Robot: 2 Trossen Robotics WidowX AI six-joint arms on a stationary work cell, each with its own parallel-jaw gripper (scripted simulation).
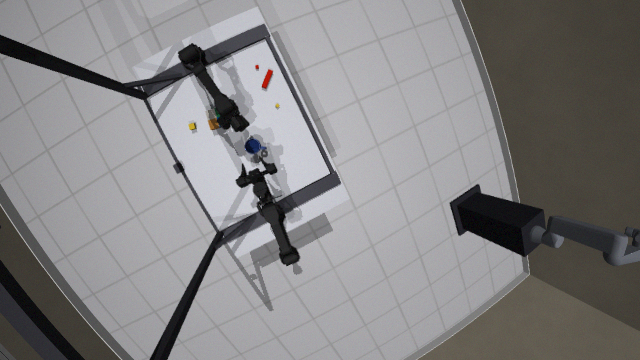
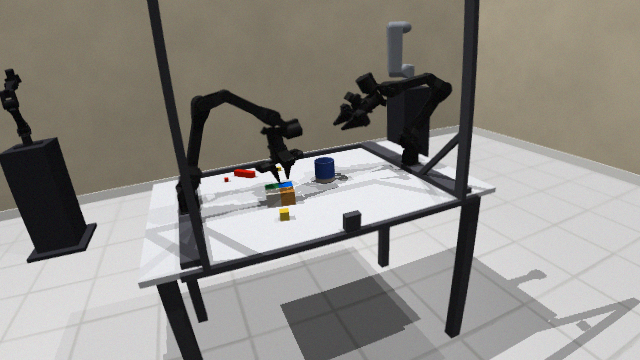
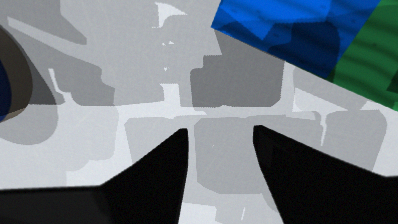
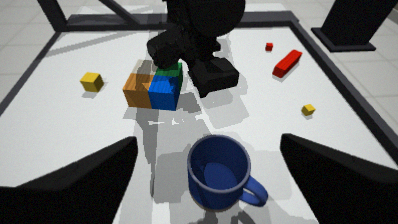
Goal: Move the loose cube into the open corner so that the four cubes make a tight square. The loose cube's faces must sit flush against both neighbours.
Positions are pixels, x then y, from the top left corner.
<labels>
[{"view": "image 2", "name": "left gripper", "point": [283, 180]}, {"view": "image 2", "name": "right gripper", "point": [337, 127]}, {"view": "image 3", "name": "left gripper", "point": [220, 134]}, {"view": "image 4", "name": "left gripper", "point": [199, 91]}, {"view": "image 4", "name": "right gripper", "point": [209, 142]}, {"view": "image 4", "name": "blue mug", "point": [218, 161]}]
</labels>
